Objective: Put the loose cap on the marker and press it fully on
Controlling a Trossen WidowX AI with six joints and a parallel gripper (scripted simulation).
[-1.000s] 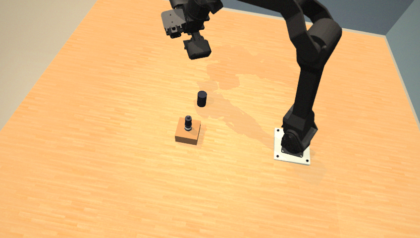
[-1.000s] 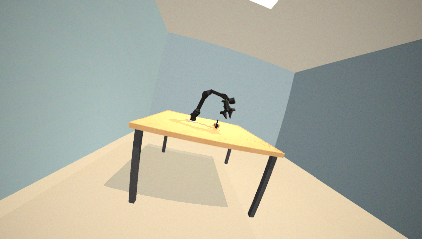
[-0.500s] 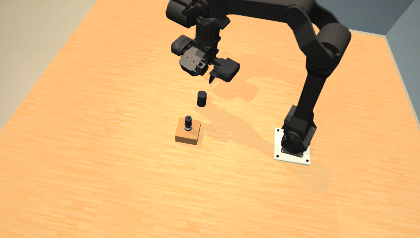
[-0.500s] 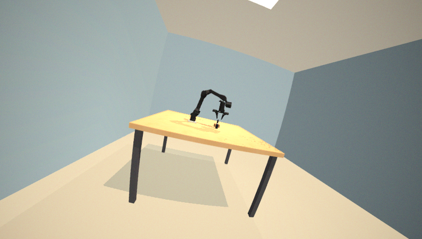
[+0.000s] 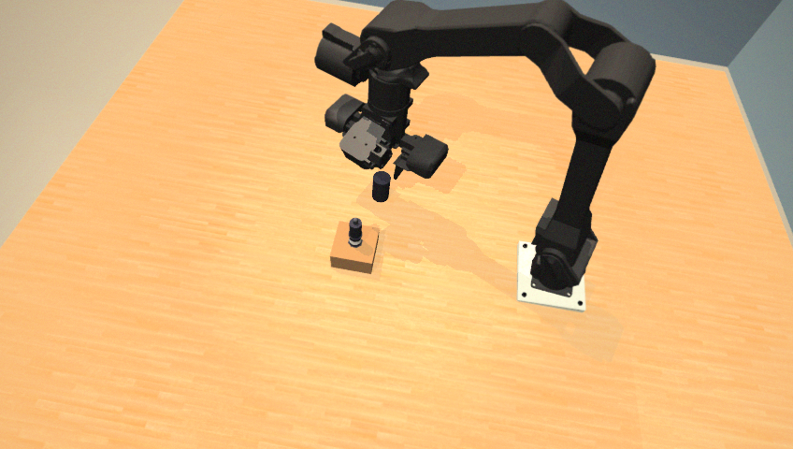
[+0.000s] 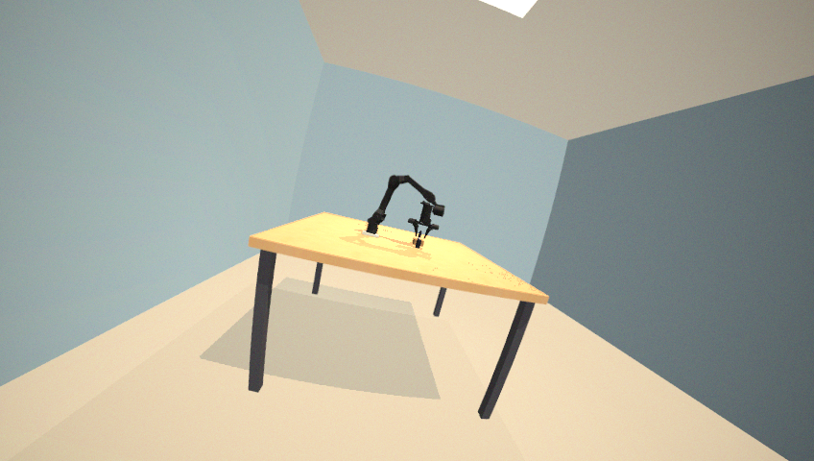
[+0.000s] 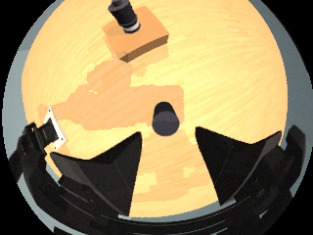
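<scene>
My gripper tip is now 40 mm above the marker cap. Also, from my gripper tip: holder block: 130 mm to the left, 50 mm below.
</scene>
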